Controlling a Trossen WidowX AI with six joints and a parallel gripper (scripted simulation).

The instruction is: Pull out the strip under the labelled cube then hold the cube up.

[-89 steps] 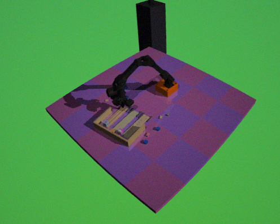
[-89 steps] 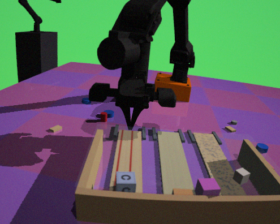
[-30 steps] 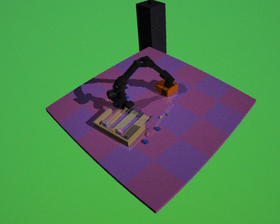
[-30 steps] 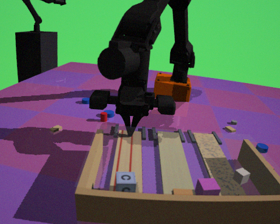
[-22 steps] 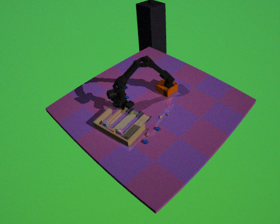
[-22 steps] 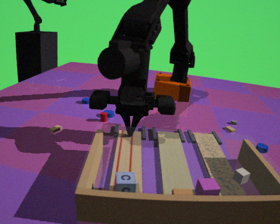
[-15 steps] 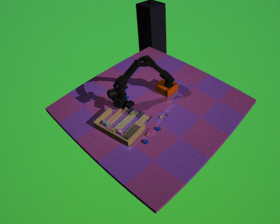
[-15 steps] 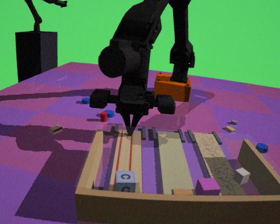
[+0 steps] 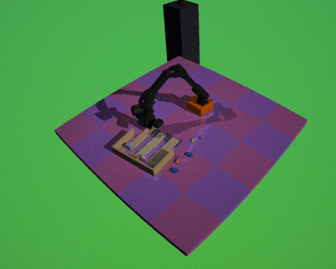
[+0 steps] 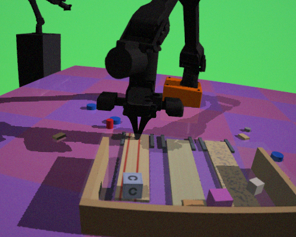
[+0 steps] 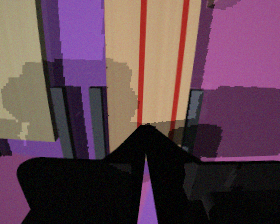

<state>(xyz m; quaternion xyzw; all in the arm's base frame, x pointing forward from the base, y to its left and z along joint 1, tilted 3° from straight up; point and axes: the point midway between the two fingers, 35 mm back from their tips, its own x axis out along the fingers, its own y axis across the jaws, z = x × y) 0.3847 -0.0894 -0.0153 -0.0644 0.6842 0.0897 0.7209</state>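
Now: the red-lined strip 90 mm ahead of my gripper tip and 20 mm to the left of it. Round my gripper tip: grey cube: 220 mm to the left, 210 mm ahead, 70 mm above.
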